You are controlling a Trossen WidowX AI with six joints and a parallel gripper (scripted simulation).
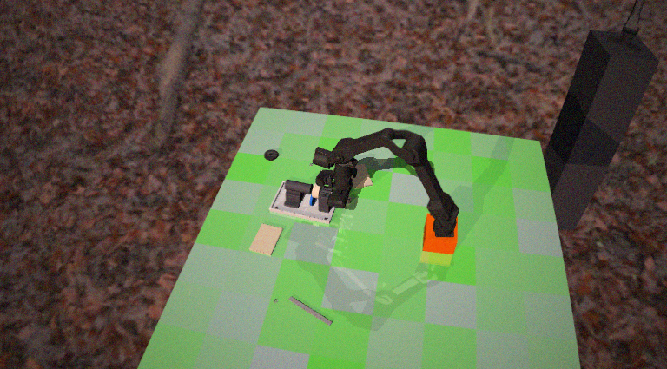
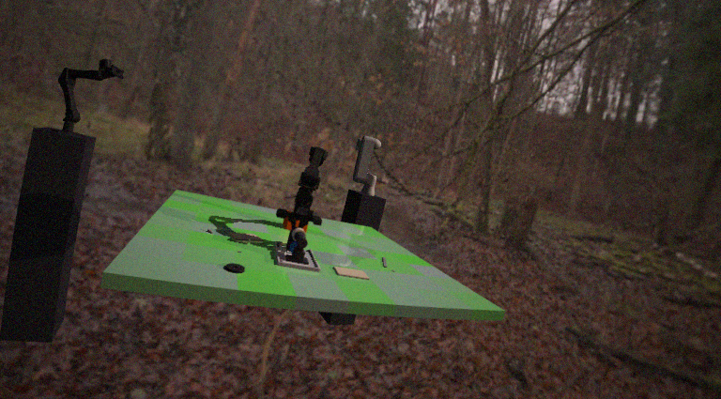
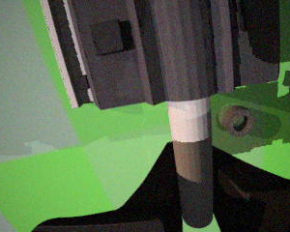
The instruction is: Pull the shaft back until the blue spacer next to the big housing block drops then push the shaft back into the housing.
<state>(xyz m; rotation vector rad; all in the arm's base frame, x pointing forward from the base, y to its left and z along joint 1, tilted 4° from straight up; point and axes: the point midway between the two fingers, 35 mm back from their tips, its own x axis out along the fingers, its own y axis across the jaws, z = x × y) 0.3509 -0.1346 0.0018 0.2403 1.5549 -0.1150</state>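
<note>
My gripper tip is now 90 mm short of the tan spacer, 30 mm below it and 20 mm to the left of it. Round my gripper tip: grey bar (420 mm to the left, 80 mm ahead, 40 mm below); then blue spacer (110 mm ahead, 20 mm to the right, 10 mm below); then black disc (300 mm ahead, 290 mm to the right, 40 mm below).
</note>
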